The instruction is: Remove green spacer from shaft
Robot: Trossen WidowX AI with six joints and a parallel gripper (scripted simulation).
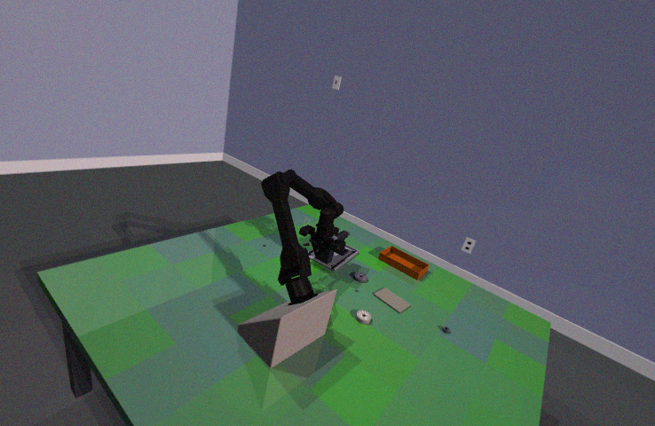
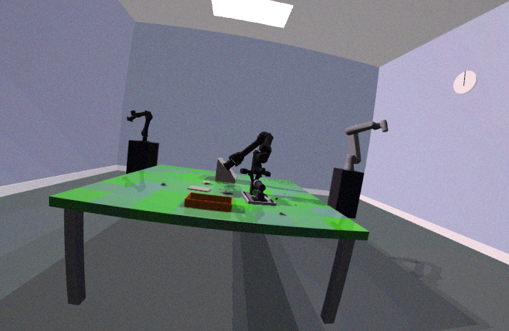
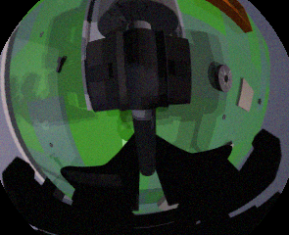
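Right now my gripper tip is 100 mm short of the thin green spacer, 20 mm to the right of it and 20 mm above it. Round my gripper tip: white ring: 310 mm to the right, 80 mm behind, 40 mm below; grey washer: 160 mm to the right, 110 mm ahead, 40 mm below; flat grey plate: 310 mm to the right, 100 mm ahead, 40 mm below.
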